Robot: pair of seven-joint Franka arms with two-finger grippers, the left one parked.
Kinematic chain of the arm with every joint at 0, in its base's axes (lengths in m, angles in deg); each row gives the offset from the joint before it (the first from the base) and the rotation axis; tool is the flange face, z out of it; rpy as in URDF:
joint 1: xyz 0 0 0.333 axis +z
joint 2: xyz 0 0 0 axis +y
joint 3: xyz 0 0 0.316 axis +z
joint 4: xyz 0.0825 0 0 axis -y
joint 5: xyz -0.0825 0 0.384 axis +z
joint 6: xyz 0 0 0 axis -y
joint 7: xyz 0.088 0 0 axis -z
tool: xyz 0 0 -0.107 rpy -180 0 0
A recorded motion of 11 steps. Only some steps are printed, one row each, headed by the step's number.
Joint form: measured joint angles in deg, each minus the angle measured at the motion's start. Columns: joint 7, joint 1, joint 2, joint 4, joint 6, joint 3, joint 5.
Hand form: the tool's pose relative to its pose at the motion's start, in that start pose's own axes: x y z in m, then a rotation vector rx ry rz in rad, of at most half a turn. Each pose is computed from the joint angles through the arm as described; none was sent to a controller.
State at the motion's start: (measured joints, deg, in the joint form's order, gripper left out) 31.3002 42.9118 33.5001 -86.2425 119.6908 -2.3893 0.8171
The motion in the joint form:
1: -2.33 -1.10 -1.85 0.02 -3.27 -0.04 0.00
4: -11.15 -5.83 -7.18 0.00 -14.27 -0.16 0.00
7: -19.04 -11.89 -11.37 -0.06 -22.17 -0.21 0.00
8: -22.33 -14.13 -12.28 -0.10 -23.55 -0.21 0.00
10: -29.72 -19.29 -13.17 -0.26 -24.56 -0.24 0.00
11: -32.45 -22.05 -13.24 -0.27 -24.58 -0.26 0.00
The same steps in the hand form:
1: 0.0020 0.0152 -0.0177 -0.0113 -0.0219 -0.0206
4: 0.0077 0.0786 -0.0656 -0.0445 -0.1168 -0.0895
7: 0.0146 0.1528 -0.1032 -0.0453 -0.1867 -0.1204
8: 0.0183 0.1784 -0.1113 -0.0377 -0.1980 -0.1387
10: 0.0292 0.2361 -0.1184 -0.0162 -0.2068 -0.1769
11: 0.0348 0.2668 -0.1187 -0.0065 -0.2071 -0.1760

